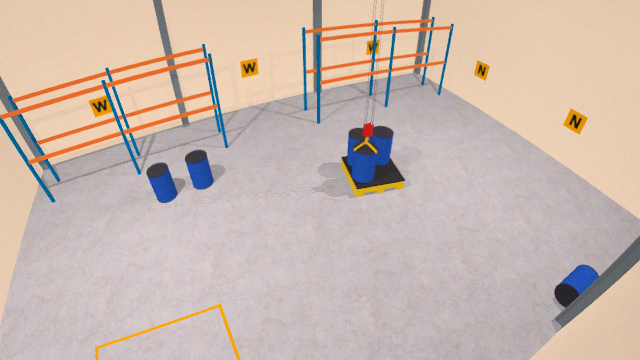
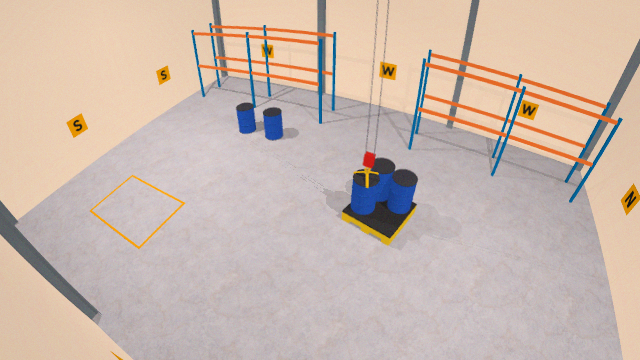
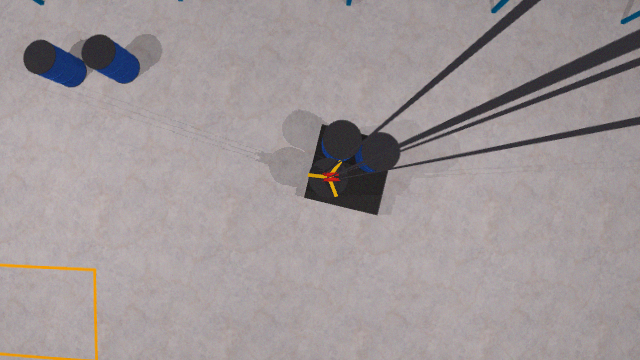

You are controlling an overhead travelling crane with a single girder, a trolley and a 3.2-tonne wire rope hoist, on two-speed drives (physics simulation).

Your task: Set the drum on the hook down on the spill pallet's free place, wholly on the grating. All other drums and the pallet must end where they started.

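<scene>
The hook drum, blue with a dark top, is upright at the spill pallet's left side. Its base appears at or very near the black grating, close to the left edge; any small gap cannot be seen. My yellow three-armed gripper sits centred on its top, shut on it. The pallet has yellow sides. Two other drums stand upright on it, one directly behind, one diagonally behind.
Two upright drums stand on the floor, apart from the pallet. Another drum lies on its side near a grey column. Blue and orange racks line the W wall. An orange marked rectangle is on the floor.
</scene>
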